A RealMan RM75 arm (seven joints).
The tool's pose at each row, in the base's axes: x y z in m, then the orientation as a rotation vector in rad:
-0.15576 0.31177 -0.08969 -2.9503 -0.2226 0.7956
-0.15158 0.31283 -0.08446 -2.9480 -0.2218 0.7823
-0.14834 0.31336 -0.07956 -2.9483 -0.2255 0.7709
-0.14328 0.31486 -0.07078 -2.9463 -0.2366 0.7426
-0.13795 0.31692 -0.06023 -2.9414 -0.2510 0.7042
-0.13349 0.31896 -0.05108 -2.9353 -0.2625 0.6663
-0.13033 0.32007 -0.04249 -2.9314 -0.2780 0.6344
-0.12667 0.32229 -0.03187 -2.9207 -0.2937 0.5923
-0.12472 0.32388 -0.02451 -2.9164 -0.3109 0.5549
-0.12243 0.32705 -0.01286 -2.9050 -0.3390 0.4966
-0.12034 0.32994 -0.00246 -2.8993 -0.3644 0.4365
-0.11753 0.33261 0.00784 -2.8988 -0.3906 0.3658
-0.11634 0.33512 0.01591 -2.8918 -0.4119 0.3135
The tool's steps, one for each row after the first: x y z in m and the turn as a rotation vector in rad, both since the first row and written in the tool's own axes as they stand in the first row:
0.00116 -0.00113 -0.00658 0.0049 0.0084 -0.0014
0.00160 -0.00182 -0.01242 0.0059 0.0157 -0.0046
0.00183 -0.00368 -0.02249 0.0104 0.0335 -0.0145
0.00150 -0.00627 -0.03421 0.0181 0.0577 -0.0281
0.00112 -0.00877 -0.04427 0.0271 0.0816 -0.0401
-0.00024 -0.01046 -0.05324 0.0317 0.1018 -0.0535
-0.00200 -0.01341 -0.06416 0.0436 0.1284 -0.0698
-0.00371 -0.01557 -0.07143 0.0479 0.1523 -0.0847
-0.00700 -0.01973 -0.08252 0.0576 0.1896 -0.1101
-0.00988 -0.02351 -0.09243 0.0616 0.2287 -0.1319
-0.01214 -0.02696 -0.10263 0.0598 0.2752 -0.1529
-0.01471 -0.03020 -0.11010 0.0630 0.3095 -0.1717

